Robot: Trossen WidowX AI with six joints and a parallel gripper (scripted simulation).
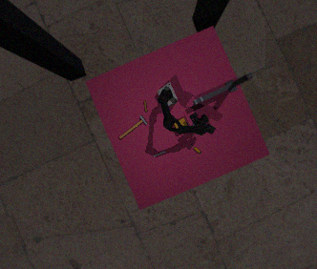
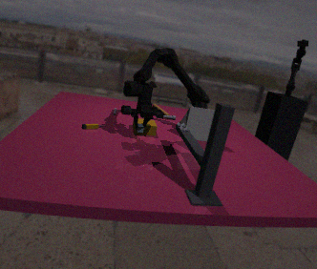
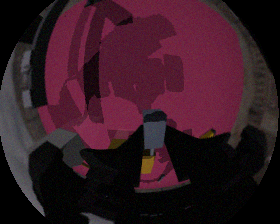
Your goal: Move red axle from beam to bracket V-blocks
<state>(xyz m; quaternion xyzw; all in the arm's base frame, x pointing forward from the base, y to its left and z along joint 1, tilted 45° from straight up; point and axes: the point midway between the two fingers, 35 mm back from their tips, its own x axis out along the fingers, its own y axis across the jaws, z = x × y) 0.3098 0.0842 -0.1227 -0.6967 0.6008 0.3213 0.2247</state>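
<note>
Now: the yellow block 12 cm to the right of my gripper tip, 3 cm behind it and 2 cm below it. Round my gripper tip: black tool (22 cm ahead, 6 cm to the right, 4 cm below); upright peg (2 cm to the right, 1 cm above).
</note>
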